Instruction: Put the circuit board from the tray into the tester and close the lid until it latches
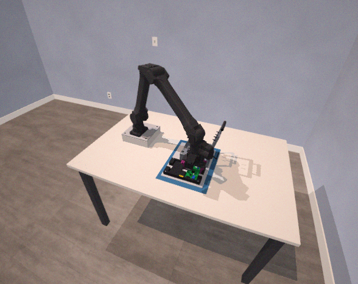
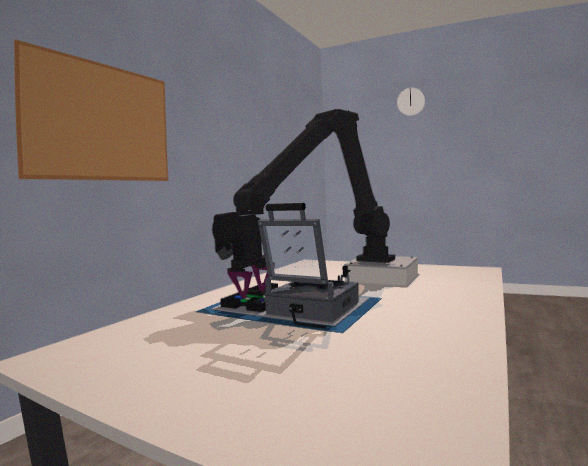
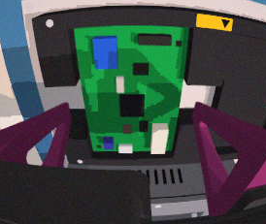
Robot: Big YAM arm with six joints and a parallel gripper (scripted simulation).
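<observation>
Right now my hand is 2 cm above the green circuit board. Round my hand: clear lid: 7 cm ahead, 18 cm to the left, 14 cm above; small latch hook: 12 cm behind, 22 cm to the left, 5 cm above.
</observation>
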